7 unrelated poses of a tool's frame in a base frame.
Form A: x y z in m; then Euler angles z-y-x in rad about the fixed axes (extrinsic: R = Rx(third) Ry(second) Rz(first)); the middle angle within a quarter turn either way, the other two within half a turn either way.
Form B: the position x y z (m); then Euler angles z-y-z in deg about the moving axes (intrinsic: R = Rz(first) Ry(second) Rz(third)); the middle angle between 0 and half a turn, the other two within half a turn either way. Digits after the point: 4 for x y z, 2 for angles.
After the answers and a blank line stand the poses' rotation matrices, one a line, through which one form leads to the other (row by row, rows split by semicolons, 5 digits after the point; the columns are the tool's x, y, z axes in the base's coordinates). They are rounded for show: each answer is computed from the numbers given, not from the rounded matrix.
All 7 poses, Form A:
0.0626 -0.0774 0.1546 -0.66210 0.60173 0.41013
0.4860 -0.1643 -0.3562 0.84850 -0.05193 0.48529
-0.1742 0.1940 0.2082 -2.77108 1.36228 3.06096
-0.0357 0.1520 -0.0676 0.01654 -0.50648 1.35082
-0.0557 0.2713 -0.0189 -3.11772 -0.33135 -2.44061
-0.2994 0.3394 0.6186 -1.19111 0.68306 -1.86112
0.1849 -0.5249 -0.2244 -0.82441 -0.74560 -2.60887
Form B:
0.0626 -0.0774 0.1546 -30.14 40.89 -0.41
0.4860 -0.1643 -0.3562 -96.36 27.95 144.24
-0.1742 0.1940 0.2082 -0.98 101.91 16.51
-0.0357 0.1520 -0.0676 -119.62 79.00 97.14
-0.0557 0.2713 -0.0189 118.08 136.27 112.45
-0.2994 0.3394 0.6186 49.66 102.83 -168.92
0.1849 -0.5249 -0.2244 151.19 129.26 -88.23

0.65017 0.50679 0.56607; -0.38577 0.86205 -0.32869; -0.65456 -0.00467 0.75599
0.66022 -0.74928 -0.05191; 0.64765 0.60294 -0.46584; 0.38034 0.27394 0.88335
-0.19296 0.07496 0.97834; 0.28746 0.95765 -0.01667; -0.93815 0.27802 -0.20634
0.87434 -0.01446 -0.48510; -0.46974 0.22601 -0.85339; 0.12198 0.97402 0.19081
-0.94533 0.02257 -0.32532; -0.19152 0.76900 0.60989; 0.26394 0.63885 -0.72264
0.28748 0.72040 0.63117; 0.04173 -0.66778 0.74319; 0.95688 -0.18731 -0.22204
0.49884 0.53936 -0.67841; 0.86636 -0.33195 0.37313; -0.02395 -0.77388 -0.63287

